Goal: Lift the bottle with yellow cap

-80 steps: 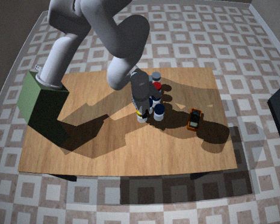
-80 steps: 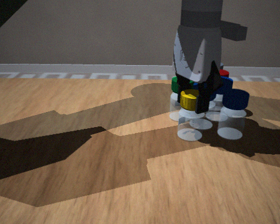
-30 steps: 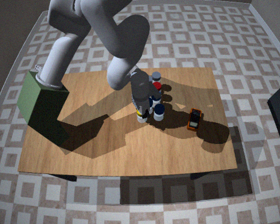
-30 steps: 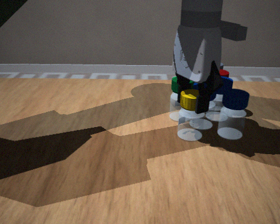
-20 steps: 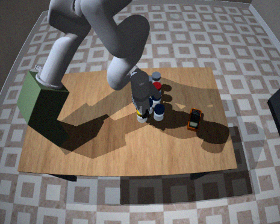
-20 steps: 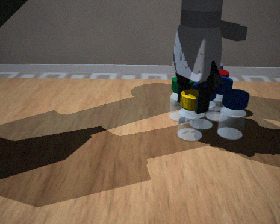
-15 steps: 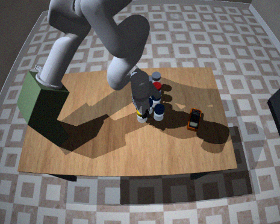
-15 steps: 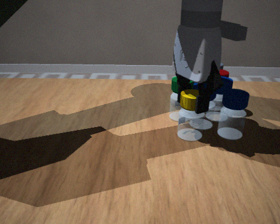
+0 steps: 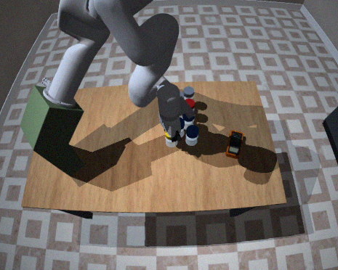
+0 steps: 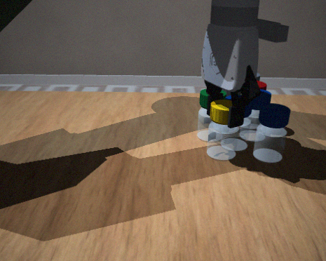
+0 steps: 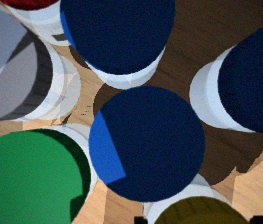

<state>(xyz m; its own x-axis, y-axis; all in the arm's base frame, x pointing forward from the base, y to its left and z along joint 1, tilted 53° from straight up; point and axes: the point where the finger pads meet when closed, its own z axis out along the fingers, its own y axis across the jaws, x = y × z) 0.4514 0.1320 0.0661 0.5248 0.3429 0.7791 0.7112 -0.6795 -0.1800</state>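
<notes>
My gripper is now 5 cm past the green-capped bottle, 8 cm to the right of it and 5 cm above it. The rest, counted from my hand: red-capped bottle (2 cm ahead, 18 cm to the left, 5 cm below); multimeter (28 cm ahead, 9 cm to the left, 9 cm below); yellow-capped bottle (4 cm below).
</notes>
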